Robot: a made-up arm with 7 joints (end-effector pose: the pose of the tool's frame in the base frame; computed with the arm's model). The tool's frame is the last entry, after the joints.
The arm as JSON. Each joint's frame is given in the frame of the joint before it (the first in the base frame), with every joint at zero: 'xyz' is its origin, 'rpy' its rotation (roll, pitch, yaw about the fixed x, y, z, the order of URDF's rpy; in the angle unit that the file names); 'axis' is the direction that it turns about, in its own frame. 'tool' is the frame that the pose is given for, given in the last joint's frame.
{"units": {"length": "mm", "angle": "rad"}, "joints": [
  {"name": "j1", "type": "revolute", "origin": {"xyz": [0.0, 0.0, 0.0], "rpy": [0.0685, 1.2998, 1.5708]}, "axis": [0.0, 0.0, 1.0]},
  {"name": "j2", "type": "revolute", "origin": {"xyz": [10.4, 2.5, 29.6], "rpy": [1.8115, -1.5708, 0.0]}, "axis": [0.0, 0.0, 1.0]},
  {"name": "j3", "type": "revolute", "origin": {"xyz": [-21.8, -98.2, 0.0], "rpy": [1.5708, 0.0, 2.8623]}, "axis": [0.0, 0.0, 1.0]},
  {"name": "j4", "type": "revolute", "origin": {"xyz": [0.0, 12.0, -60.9], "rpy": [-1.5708, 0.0, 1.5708]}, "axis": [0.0, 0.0, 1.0]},
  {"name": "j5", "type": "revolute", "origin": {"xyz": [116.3, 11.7, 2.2], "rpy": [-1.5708, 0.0, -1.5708]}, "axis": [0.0, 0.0, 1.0]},
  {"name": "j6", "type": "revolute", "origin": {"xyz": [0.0, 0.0, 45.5], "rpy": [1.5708, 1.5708, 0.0]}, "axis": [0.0, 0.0, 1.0]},
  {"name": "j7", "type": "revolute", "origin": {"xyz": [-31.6, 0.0, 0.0], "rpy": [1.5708, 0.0, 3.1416]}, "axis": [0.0, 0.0, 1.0]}
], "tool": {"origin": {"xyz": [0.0, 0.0, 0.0], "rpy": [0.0, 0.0, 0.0]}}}
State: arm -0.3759 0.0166 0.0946 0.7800 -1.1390 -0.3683 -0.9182
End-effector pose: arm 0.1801 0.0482 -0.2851 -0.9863 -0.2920 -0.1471
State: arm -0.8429 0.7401 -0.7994 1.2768 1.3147 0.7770 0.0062
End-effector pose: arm 0.2363 0.2130 -0.1873 2.8183 -0.0987 0.7419
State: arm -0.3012 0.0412 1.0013 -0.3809 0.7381 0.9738 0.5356
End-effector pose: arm 0.1078 0.2041 -0.1164 0.7542 -0.0215 1.9483
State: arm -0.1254 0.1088 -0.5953 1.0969 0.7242 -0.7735 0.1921
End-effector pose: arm 0.0332 0.0030 -0.3371 0.3571 0.4977 -0.9935
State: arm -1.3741 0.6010 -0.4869 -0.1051 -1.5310 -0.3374 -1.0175
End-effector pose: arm 0.2415 -0.0370 0.0855 0.8543 -0.6787 -2.4556
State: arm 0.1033 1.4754 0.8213 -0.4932 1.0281 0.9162 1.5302
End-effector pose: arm 0.1465 0.1463 0.0999 -1.7458 -0.3833 -2.1884
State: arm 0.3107 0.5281 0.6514 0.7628 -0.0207 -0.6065 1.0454
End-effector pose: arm -0.0228 0.2690 -0.2233 0.6582 -0.4793 1.5423
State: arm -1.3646 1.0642 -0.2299 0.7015 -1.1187 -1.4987 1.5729
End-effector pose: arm 0.2523 0.1845 0.0965 -2.0096 0.2091 1.6290
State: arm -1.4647 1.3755 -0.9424 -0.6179 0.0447 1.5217 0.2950
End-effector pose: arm 0.2009 0.0355 0.0496 1.4655 -0.5145 0.4270
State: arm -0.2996 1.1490 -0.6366 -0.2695 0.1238 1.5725 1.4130
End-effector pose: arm 0.1644 0.1236 -0.1501 2.1655 -0.8248 0.4827
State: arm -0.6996 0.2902 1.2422 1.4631 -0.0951 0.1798 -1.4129
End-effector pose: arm 0.1683 0.1291 -0.3025 -1.2591 -0.2011 -0.3857
